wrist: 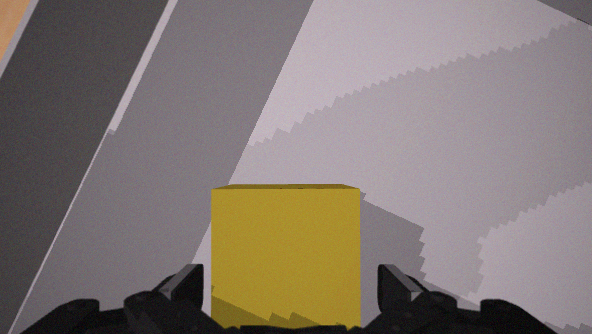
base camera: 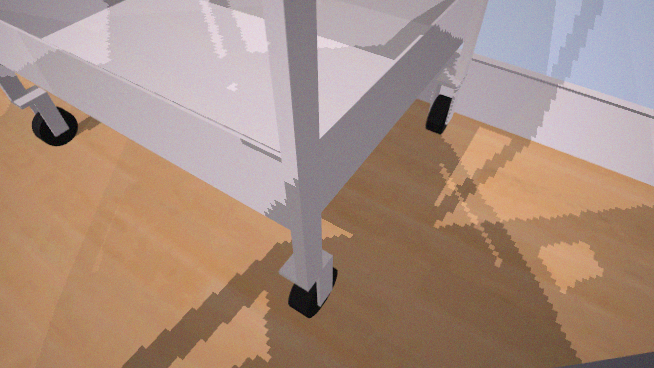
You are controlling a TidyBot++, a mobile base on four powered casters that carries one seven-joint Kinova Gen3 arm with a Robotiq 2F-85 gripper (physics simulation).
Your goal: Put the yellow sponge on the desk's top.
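Frame: origin at the arm's base, x left, y down, z back, level; millimetres.
Where they show: gripper, between the fingertips: (wrist: 291,283).
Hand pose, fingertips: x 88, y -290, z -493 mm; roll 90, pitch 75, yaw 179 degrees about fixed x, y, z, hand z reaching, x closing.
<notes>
After its pixels a point has its place.
The yellow sponge (wrist: 285,245) {y -311, x 112, z -496 mm} lies on the light grey surface of a tray-like shelf in the wrist view, near its raised side wall. My gripper (wrist: 291,283) {y -290, x 88, z -493 mm} is open, with one finger to the left and one to the right of the sponge and a gap showing on each side. The sponge's near end is hidden behind the gripper's base. The sponge and the gripper do not show in the base camera view. The desk's top cannot be made out in either view.
A white wheeled cart (base camera: 301,125) {y 162, x -8, z -239 mm} stands in front of the base, with a walled lower shelf and black casters. One caster (base camera: 309,300) {y 355, x -5, z -243 mm} is near. A white baseboard (base camera: 590,130) {y 352, x -367, z -422 mm} and a pale blue wall (base camera: 615,60) {y 266, x -364, z -441 mm} are at the right. The cart's side wall (wrist: 145,165) {y -266, x 165, z -428 mm} runs along the left in the wrist view.
</notes>
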